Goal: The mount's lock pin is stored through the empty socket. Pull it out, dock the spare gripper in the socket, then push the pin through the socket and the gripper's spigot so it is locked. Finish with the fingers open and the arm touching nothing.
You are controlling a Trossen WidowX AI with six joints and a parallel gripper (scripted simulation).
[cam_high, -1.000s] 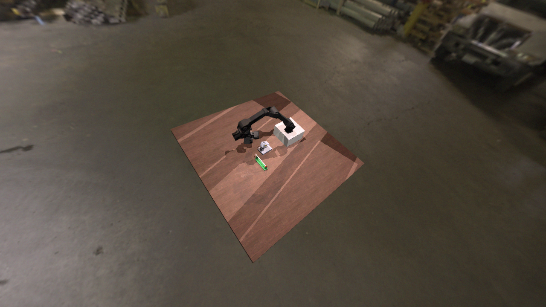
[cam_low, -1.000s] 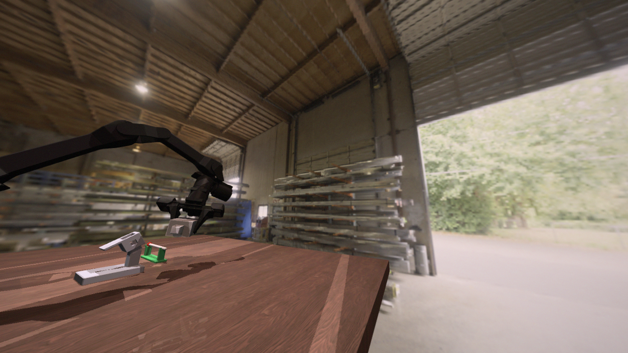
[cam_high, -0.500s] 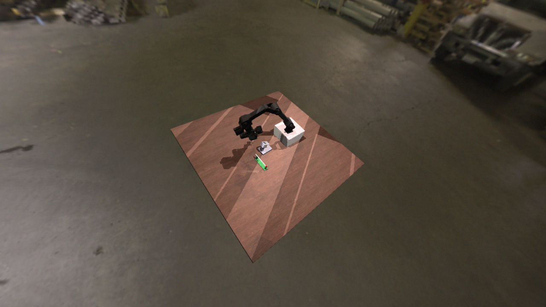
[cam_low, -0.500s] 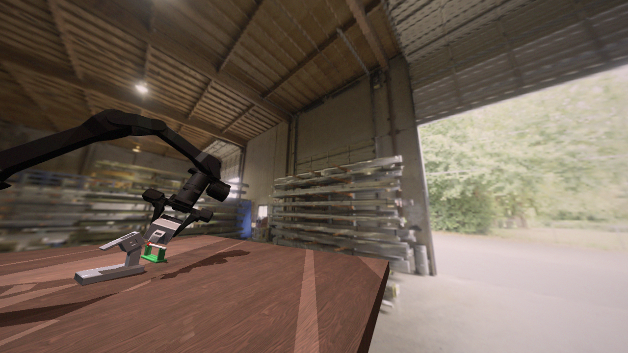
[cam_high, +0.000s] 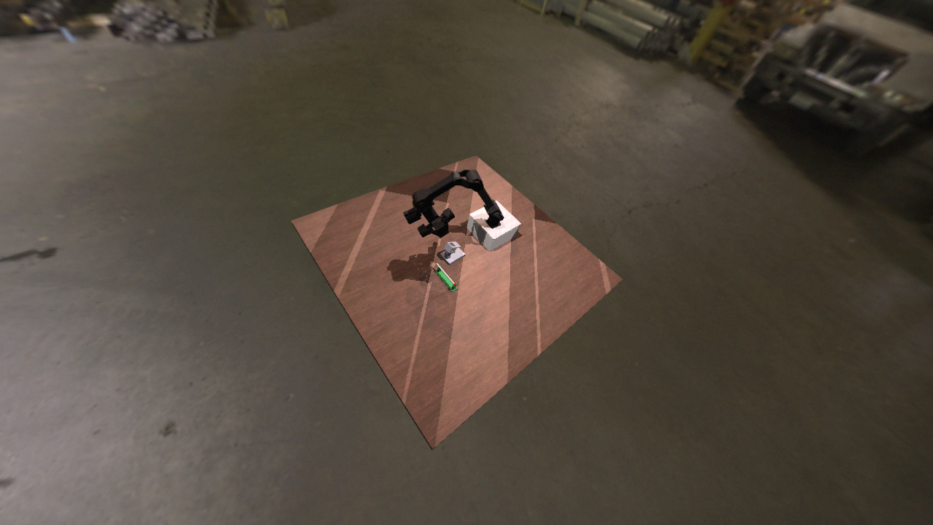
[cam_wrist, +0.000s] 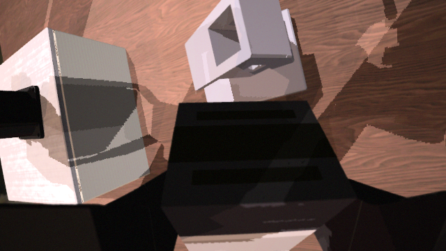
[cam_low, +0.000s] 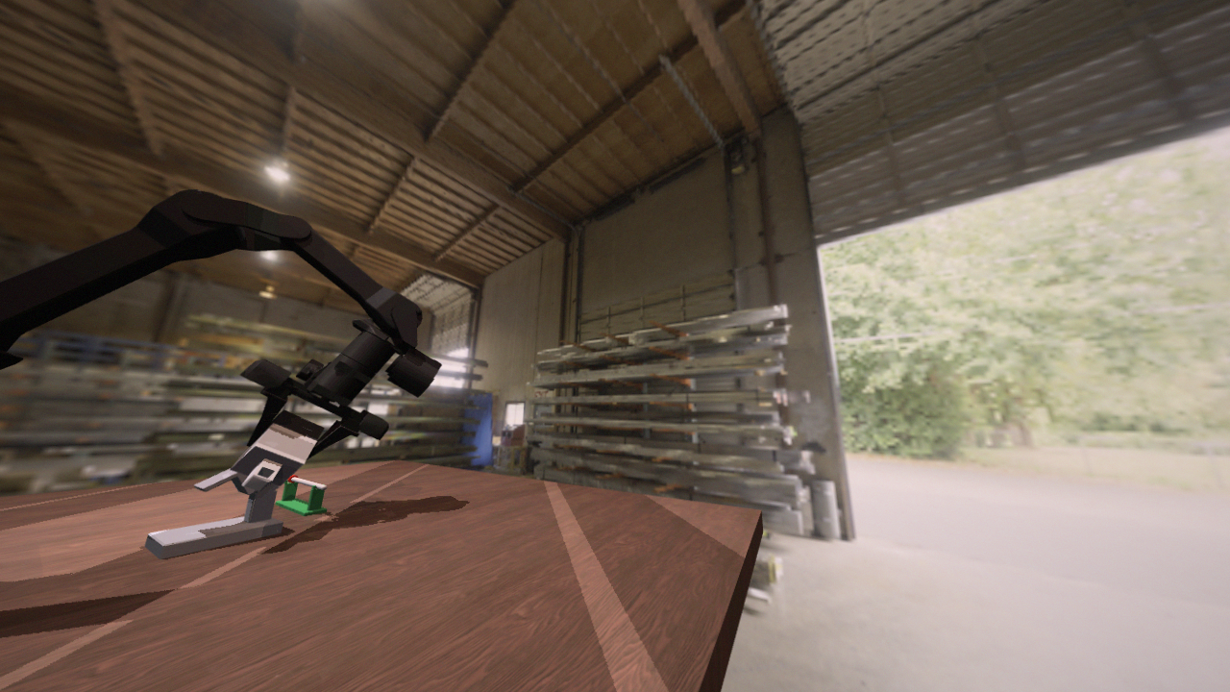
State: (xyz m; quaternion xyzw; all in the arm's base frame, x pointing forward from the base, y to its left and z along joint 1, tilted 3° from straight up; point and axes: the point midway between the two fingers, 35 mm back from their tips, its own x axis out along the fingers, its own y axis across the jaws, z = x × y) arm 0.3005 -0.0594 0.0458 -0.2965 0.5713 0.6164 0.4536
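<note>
Right now my gripper tip is 2 cm to the left of the spare gripper. Round my gripper tip: mount 8 cm to the left, 7 cm below, 1 cm behind; then green cradle 20 cm to the left, 9 cm below, 8 cm ahead.
</note>
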